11 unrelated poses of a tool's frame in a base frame.
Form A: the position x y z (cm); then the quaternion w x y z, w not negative.
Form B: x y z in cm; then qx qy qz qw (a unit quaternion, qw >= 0). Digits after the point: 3 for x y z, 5 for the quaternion.
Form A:
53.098 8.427 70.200 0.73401 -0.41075 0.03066 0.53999
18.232 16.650 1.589 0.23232 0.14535 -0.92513 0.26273
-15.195 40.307 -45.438 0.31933 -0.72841 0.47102 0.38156
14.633 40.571 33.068 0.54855 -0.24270 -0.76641 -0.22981
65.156 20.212 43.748 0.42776 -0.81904 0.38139 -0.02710
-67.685 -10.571 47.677 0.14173 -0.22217 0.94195 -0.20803
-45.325 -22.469 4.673 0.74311 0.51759 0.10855 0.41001
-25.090 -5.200 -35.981 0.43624 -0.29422 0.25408 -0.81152
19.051 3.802 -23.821 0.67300 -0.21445 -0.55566 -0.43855
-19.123 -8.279 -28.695 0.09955 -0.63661 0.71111 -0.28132
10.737 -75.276 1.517 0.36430 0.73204 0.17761 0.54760
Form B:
53.098 8.427 70.200 -0.41075 0.03066 0.53999 0.73401
18.232 16.650 1.589 0.14535 -0.92513 0.26273 0.23232
-15.195 40.307 -45.438 -0.72841 0.47102 0.38156 0.31933
14.633 40.571 33.068 -0.24270 -0.76641 -0.22981 0.54855
65.156 20.212 43.748 -0.81904 0.38139 -0.02710 0.42776
-67.685 -10.571 47.677 -0.22217 0.94195 -0.20803 0.14173
-45.325 -22.469 4.673 0.51759 0.10855 0.41001 0.74311
-25.090 -5.200 -35.981 -0.29422 0.25408 -0.81152 0.43624
19.051 3.802 -23.821 -0.21445 -0.55566 -0.43855 0.67300
-19.123 -8.279 -28.695 -0.63661 0.71111 -0.28132 0.09955
10.737 -75.276 1.517 0.73204 0.17761 0.54760 0.36430

